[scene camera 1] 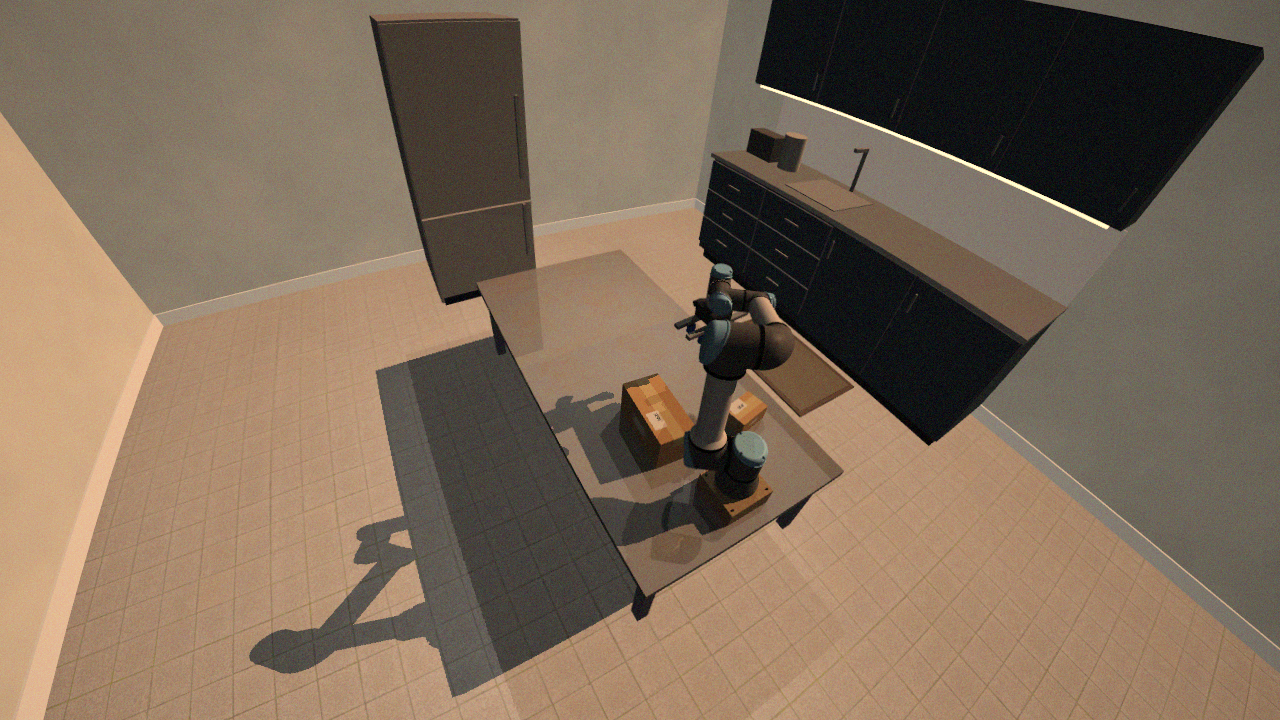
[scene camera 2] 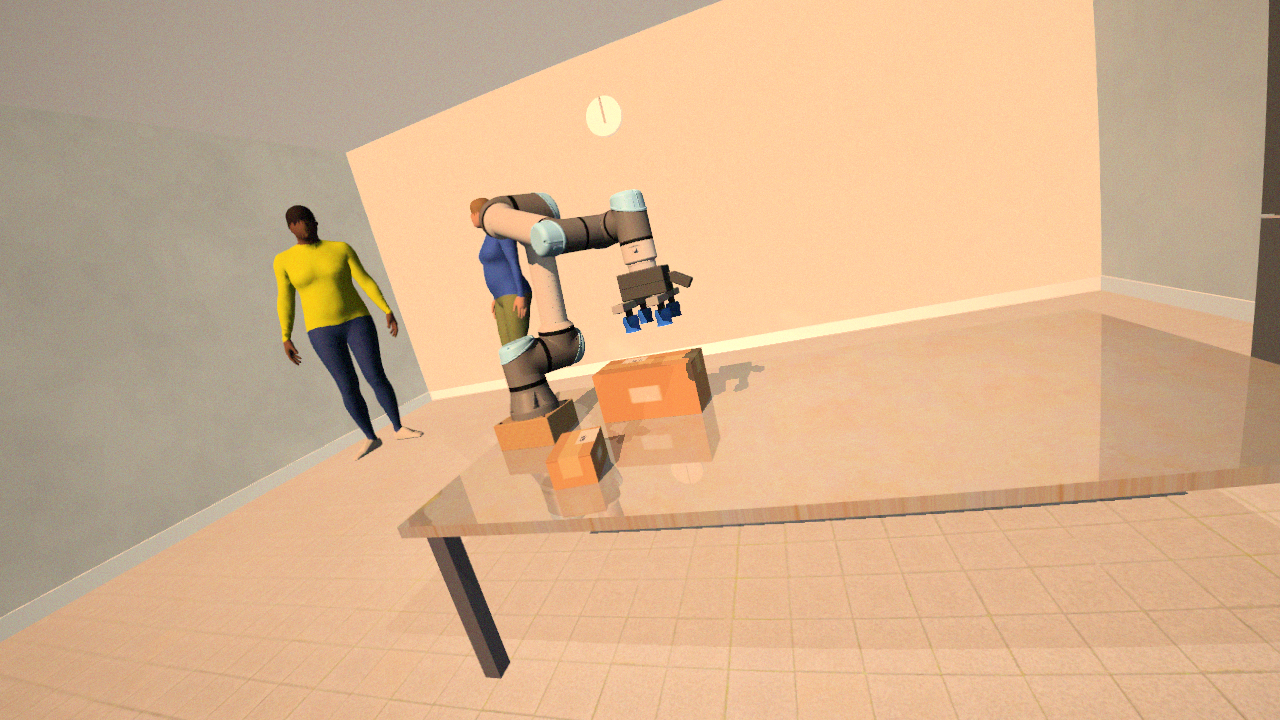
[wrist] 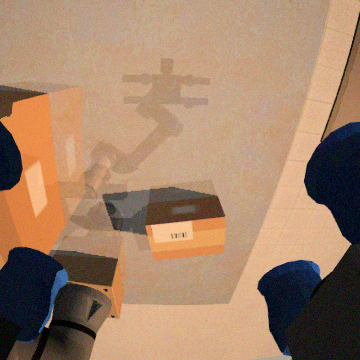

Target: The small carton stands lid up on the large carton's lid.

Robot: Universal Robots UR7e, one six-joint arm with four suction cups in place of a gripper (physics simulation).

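Where they show: hand at its tool point: (scene camera 2: 655,323) (wrist: 160,232); arm's base at its link origin: (scene camera 1: 736,479) (scene camera 2: 535,412) (wrist: 84,298).
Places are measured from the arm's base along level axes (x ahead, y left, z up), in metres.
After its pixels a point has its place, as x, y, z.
Observation:
The large carton (scene camera 1: 640,413) @(0.372, 0.162, 0.069) (scene camera 2: 648,402) @(0.357, 0.009, -0.029) (wrist: 27,145) @(0.436, -0.001, -0.001) is orange-brown and stands on the table beside the arm's base; its lid, with tape and a label, faces up and bears nothing. In the wrist view it is cut off at the left. The small carton (scene camera 1: 750,411) @(0.203, -0.266, -0.003) (scene camera 2: 577,463) @(0.258, -0.344, -0.023) (wrist: 207,239) @(0.230, -0.311, -0.004) stands apart from it on the table, its taped, labelled face up; the arm partly hides it in scene camera 1. My gripper (scene camera 1: 691,329) (scene camera 2: 651,317), with four blue suction cups, is open and holds nothing. It hangs well above the table, higher than both cartons.
The arm stands on a wooden block (scene camera 1: 735,503) @(-0.066, 0.062, -0.006) (scene camera 2: 528,434) @(0.004, -0.087, -0.036) at one end of the table (scene camera 1: 581,308) @(1.203, -0.034, -0.080) (scene camera 2: 895,429) @(0.940, -0.262, -0.080). A kitchen counter (scene camera 1: 930,259) and a fridge (scene camera 1: 465,116) stand beyond. Two people, in yellow (scene camera 2: 324,282) and in blue (scene camera 2: 501,266), stand on the floor.

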